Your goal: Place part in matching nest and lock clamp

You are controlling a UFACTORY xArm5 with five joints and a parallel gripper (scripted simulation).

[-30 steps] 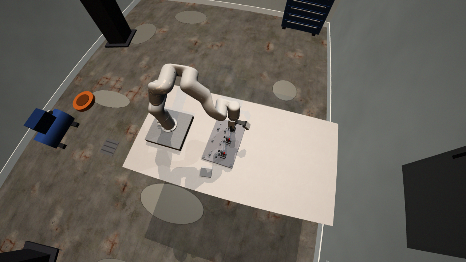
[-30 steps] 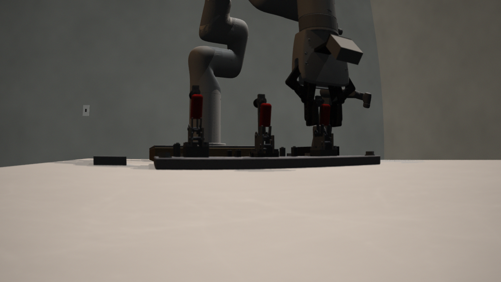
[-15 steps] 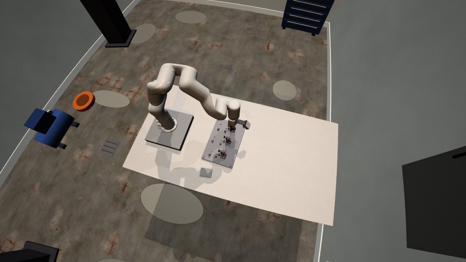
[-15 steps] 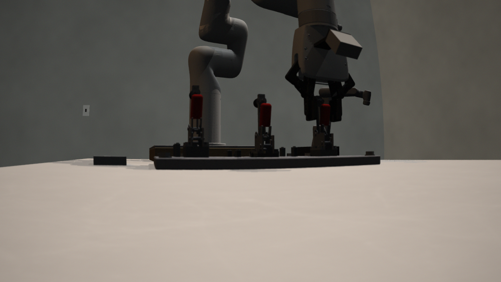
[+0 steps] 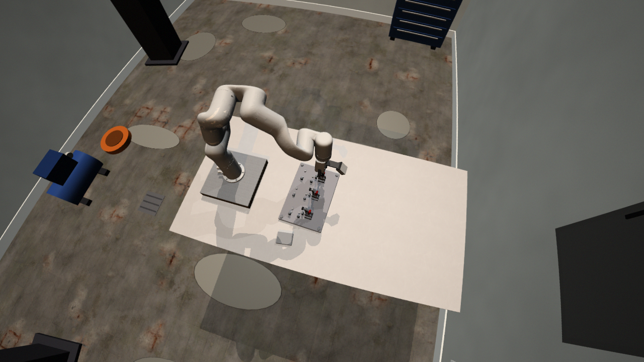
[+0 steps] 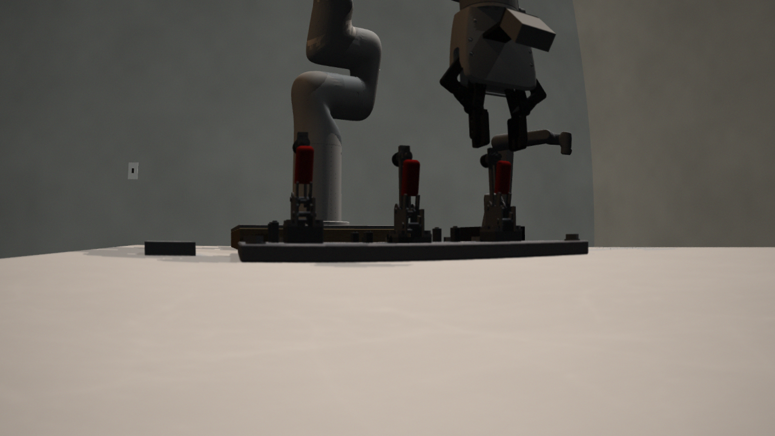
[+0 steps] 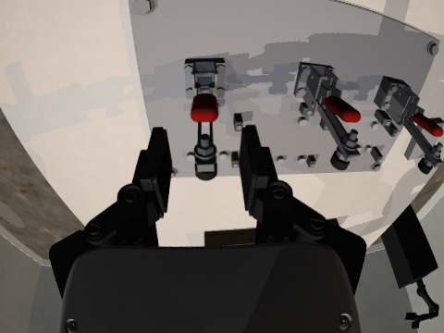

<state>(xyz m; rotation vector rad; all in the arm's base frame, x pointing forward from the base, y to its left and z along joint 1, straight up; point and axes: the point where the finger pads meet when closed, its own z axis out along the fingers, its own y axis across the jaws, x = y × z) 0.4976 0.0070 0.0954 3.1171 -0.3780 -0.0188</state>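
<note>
Right now the part is 34 cm to the right of my hand, 17 cm behind it and 13 cm below it. Also, from my hand: grey fixture plate 13 cm below, 10 cm to the right, 6 cm behind.
</note>
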